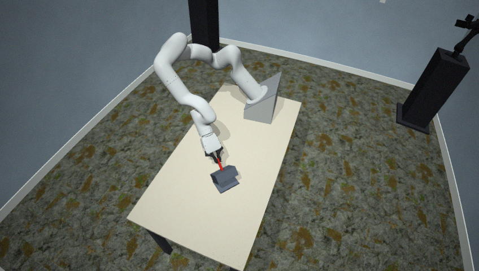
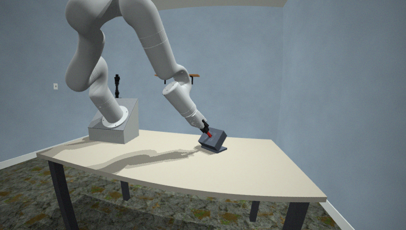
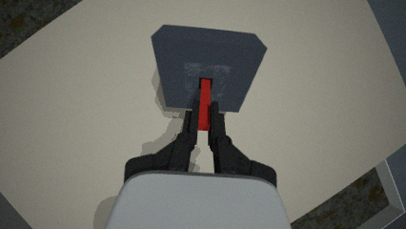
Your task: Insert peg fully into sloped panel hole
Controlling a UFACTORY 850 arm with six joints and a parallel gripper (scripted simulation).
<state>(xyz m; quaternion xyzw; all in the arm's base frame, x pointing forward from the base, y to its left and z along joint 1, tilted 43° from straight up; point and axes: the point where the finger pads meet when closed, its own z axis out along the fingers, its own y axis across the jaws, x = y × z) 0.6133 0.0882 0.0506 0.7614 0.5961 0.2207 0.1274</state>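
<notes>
My gripper is now 130 mm above the grey base plate, 80 mm to the right of it and 50 mm short of it. From my hand the other things lie so: red peg: 20 mm to the left, 20 mm below, 10 mm ahead.
</notes>
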